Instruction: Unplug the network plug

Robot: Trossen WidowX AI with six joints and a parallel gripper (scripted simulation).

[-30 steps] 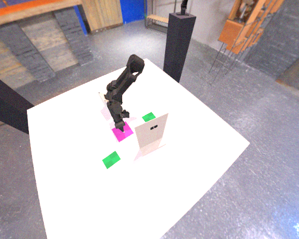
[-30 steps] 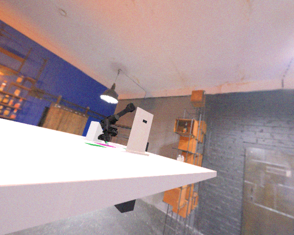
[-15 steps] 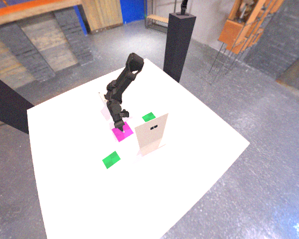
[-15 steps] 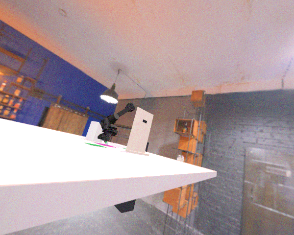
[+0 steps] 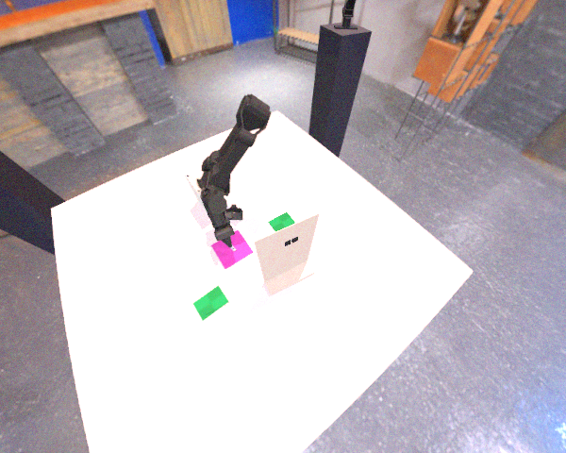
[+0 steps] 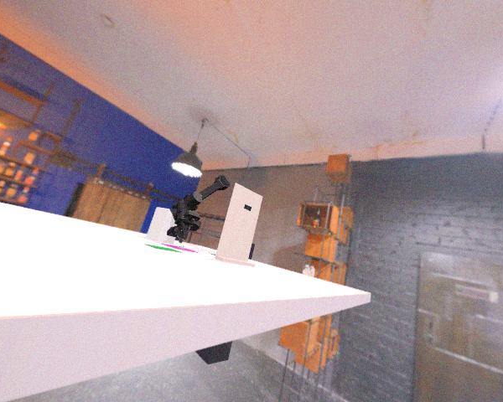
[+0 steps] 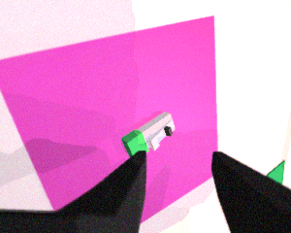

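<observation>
My gripper tip is 2 cm above the green network plug. Also, from my gripper tip: upright panel: 18 cm ahead, 15 cm to the left, 11 cm above; magenta square: 3 cm below.
</observation>
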